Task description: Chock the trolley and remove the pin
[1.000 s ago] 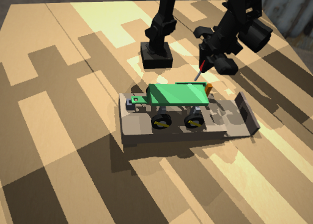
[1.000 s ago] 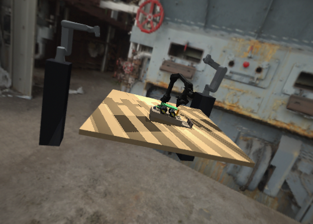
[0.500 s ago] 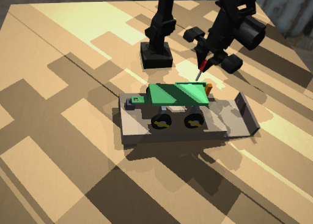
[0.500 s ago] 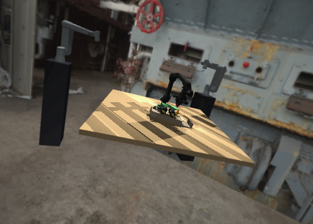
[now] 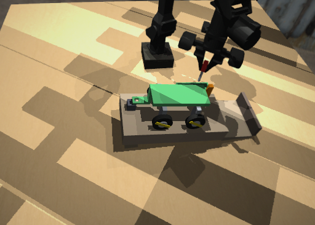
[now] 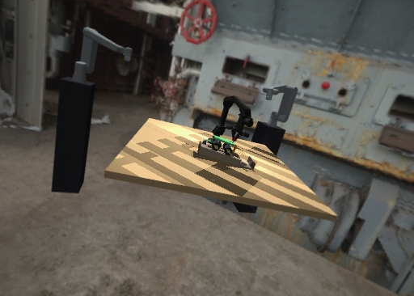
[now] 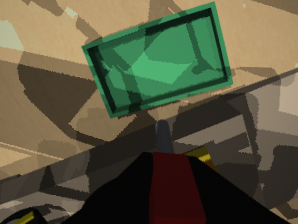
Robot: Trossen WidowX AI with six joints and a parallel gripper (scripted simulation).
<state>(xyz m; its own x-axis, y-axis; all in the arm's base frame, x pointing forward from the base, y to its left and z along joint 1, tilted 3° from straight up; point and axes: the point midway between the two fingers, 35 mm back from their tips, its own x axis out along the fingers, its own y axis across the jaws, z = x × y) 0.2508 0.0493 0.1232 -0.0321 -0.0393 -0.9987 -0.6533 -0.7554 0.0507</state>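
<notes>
Now: gripper tip 20 mm past the green tray and 140 mm above it. Round my gripper tip: green-decked trolley: 80 mm ahead, 130 mm to the right, 20 mm below; yellow chock: 50 mm ahead, 20 mm to the right, 50 mm below; red-headed stop pin: right at my gripper tip.
</notes>
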